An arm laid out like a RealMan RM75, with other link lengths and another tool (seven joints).
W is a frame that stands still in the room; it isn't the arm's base.
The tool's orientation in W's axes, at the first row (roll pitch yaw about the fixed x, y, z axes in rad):
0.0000 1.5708 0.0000
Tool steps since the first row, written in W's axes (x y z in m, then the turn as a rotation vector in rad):
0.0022 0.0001 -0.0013 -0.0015 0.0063 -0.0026
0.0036 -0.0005 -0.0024 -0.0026 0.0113 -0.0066
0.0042 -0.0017 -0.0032 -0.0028 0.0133 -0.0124
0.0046 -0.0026 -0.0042 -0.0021 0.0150 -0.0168
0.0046 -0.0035 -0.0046 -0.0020 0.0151 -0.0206
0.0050 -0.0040 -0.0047 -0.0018 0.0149 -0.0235
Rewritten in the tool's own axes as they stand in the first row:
0.0013 0.0001 0.0022 0.0026 0.0063 -0.0015
0.0024 -0.0005 0.0036 0.0066 0.0113 -0.0026
0.0032 -0.0017 0.0042 0.0124 0.0133 -0.0028
0.0042 -0.0026 0.0046 0.0168 0.0150 -0.0021
0.0046 -0.0035 0.0046 0.0206 0.0151 -0.0020
0.0047 -0.0040 0.0050 0.0235 0.0149 -0.0018

